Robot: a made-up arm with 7 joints. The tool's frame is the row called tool. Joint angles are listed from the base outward. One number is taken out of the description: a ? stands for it. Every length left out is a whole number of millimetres.
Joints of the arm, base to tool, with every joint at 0 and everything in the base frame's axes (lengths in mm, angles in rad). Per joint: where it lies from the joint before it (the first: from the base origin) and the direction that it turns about. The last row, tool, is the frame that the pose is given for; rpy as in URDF.
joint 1: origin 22 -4 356 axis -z
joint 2: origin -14 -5 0 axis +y
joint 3: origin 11 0 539 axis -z
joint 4: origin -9 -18 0 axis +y
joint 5: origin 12 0 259 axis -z
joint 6: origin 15 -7 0 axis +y
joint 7: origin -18 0 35 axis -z
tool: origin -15 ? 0 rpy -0.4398 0.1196 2.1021
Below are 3 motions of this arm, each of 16 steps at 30 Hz.
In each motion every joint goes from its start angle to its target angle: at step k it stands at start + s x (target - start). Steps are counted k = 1, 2, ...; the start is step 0. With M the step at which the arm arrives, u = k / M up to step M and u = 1 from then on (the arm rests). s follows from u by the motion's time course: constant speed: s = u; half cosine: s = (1 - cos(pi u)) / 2; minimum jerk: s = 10 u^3 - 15 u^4 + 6 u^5.
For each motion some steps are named. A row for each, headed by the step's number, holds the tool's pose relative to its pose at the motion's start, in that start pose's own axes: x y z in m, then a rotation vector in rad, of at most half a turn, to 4 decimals.
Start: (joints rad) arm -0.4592 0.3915 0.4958 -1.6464 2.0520 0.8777 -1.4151
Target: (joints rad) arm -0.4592 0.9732 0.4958 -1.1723 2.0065 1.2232 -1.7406
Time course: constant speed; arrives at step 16
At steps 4, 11, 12, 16:
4: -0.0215 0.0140 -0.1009 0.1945 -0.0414 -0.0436
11: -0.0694 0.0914 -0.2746 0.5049 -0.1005 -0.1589
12: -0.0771 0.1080 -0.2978 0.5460 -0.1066 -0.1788
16: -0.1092 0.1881 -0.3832 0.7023 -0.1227 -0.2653

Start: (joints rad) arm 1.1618 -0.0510 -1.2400 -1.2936 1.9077 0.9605 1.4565
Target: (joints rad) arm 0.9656 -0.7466 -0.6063 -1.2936 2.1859 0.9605 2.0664
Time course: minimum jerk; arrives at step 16
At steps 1, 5, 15, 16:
1: -0.0010 0.0004 -0.0007 -0.0005 -0.0007 -0.0007
5: -0.0800 0.0229 -0.0550 -0.0288 -0.0615 -0.0522
15: -0.4310 -0.0874 -0.3064 0.1865 -0.3247 -0.1125
16: -0.4318 -0.0881 -0.3070 0.1878 -0.3251 -0.1123

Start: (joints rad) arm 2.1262 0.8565 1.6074 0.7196 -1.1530 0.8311 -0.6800
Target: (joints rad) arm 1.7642 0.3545 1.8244 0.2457 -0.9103 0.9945 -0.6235
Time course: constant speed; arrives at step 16
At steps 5, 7, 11, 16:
5: 0.0944 0.0523 -0.1112 0.0652 0.2078 -0.0074
7: 0.1241 0.0814 -0.1550 0.0796 0.2876 -0.0056
11: 0.1693 0.1518 -0.2373 0.0891 0.4384 0.0070
16: 0.1990 0.2578 -0.3239 0.0674 0.6043 0.0393

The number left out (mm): 25
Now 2 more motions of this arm.
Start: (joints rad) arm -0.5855 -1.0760 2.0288 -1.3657 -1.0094 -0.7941 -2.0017
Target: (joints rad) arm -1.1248 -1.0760 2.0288 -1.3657 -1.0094 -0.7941 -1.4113
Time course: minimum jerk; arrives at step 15
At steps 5, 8, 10, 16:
5: 0.0326 0.0193 -0.0532 -0.0562 0.1405 -0.1155
8: 0.0747 0.0433 -0.1501 -0.1727 0.3577 -0.3188
10: 0.0930 0.0530 -0.2163 -0.2622 0.4841 -0.4557
16: 0.1035 0.0579 -0.2785 -0.3542 0.5895 -0.5849

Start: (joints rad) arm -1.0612 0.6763 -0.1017 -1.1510 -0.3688 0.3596 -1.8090
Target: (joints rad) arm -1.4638 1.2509 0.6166 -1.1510 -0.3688 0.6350 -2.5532
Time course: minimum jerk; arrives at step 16
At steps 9, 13, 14, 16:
9: -0.2775 0.1579 -0.1076 -0.4345 -0.6368 0.1375
13: -0.4301 0.1998 -0.2420 -0.6966 -0.9730 0.1930
14: -0.4439 0.2018 -0.2579 -0.7226 -1.0049 0.1963
16: -0.4505 0.2026 -0.2658 -0.7354 -1.0205 0.1977

